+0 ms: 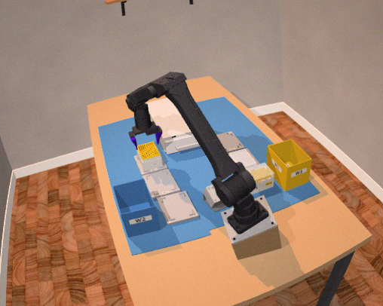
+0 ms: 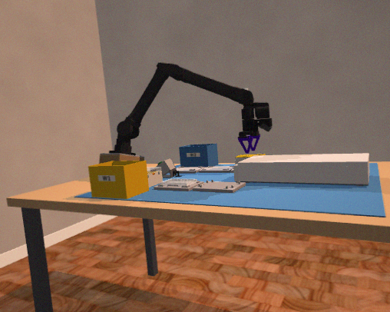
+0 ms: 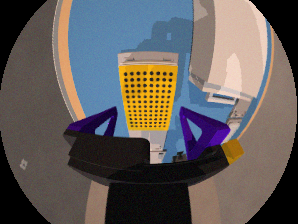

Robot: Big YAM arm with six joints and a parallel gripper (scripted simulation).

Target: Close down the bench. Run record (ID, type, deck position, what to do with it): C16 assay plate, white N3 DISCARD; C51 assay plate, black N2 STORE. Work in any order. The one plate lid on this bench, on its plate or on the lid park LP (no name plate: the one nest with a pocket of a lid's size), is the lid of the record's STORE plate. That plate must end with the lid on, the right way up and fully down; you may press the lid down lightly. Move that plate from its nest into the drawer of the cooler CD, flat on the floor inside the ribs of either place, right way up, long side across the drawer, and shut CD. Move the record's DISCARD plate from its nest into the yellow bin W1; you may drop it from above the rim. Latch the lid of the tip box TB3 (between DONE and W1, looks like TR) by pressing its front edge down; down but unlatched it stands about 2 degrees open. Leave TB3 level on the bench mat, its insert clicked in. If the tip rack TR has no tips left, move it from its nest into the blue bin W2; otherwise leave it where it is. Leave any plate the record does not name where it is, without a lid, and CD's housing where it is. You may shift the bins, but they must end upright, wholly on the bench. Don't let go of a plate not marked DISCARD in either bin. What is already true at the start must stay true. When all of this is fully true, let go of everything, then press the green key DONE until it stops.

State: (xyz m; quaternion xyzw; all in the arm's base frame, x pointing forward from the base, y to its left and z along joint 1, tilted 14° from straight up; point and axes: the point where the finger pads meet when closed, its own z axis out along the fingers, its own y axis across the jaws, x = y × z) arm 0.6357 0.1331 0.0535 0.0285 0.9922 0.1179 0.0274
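Now: hand 4 cm above the tip rack TR and 1 cm past it. Also, from my hand: plate lid (19 cm to the right, 10 cm ahead, 7 cm below); name plate N1 (9 cm below, 7 cm behind); black plate (20 cm to the right, 10 cm ahead, 8 cm below).
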